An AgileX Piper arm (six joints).
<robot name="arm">
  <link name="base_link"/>
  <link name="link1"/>
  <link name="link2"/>
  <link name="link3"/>
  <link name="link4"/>
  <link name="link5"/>
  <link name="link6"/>
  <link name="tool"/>
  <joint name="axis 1" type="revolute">
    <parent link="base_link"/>
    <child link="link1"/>
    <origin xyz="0 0 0.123"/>
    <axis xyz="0 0 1"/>
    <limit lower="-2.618" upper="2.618"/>
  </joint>
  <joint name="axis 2" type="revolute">
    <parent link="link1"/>
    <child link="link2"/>
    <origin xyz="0 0 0"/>
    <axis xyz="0 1 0"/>
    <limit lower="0" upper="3.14"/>
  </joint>
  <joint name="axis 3" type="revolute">
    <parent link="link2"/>
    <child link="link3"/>
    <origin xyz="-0.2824 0 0.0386"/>
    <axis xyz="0 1 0"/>
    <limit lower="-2.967" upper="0"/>
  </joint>
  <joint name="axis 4" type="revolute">
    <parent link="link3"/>
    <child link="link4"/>
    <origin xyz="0.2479 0 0.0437"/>
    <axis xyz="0.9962 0 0.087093"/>
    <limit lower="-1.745" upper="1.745"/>
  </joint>
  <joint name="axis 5" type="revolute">
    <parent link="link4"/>
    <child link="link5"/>
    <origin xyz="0 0 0"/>
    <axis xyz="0 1 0"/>
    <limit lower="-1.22" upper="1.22"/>
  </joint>
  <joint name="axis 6" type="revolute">
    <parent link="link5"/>
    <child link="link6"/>
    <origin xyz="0.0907 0 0.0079"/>
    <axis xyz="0.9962 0 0.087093"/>
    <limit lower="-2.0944" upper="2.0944"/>
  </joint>
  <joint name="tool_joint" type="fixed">
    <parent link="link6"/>
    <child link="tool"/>
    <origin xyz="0 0 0" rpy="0 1.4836 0"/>
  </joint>
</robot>
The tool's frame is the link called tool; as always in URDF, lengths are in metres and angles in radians.
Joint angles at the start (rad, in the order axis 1, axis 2, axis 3, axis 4, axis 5, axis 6):
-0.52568, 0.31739, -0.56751, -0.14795, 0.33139, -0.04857
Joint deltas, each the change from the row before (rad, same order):
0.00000, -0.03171, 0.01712, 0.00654, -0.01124, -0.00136
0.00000, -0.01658, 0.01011, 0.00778, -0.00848, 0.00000
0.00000, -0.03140, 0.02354, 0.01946, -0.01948, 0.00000
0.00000, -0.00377, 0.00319, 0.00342, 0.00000, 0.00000
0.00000, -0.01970, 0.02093, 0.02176, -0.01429, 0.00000
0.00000, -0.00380, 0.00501, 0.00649, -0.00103, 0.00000
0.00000, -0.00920, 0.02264, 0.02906, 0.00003, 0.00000
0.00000, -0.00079, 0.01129, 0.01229, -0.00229, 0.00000
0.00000, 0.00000, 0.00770, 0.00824, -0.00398, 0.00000
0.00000, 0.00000, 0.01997, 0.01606, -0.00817, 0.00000
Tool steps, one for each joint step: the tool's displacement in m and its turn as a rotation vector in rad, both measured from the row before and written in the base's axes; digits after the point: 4 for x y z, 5 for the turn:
-0.0045, 0.0030, -0.0025, -0.00920, -0.02432, 0.00370
-0.0021, 0.0016, -0.0015, -0.00150, -0.01632, 0.00380
-0.0034, 0.0028, -0.0041, 0.00136, -0.03222, 0.00915
-0.0003, 0.0003, -0.0008, 0.00247, -0.00210, 0.00123
-0.0013, 0.0015, -0.0044, 0.01061, -0.02117, 0.00912
-0.0001, 0.0003, -0.0013, 0.00531, -0.00287, 0.00240
0.0010, 0.0003, -0.0068, 0.03031, -0.00201, 0.01017
0.0011, -0.0003, -0.0034, 0.01409, 0.00132, 0.00427
0.0008, -0.0002, -0.0021, 0.00855, -0.00066, 0.00286
0.0020, -0.0007, -0.0057, 0.01904, 0.00260, 0.00529

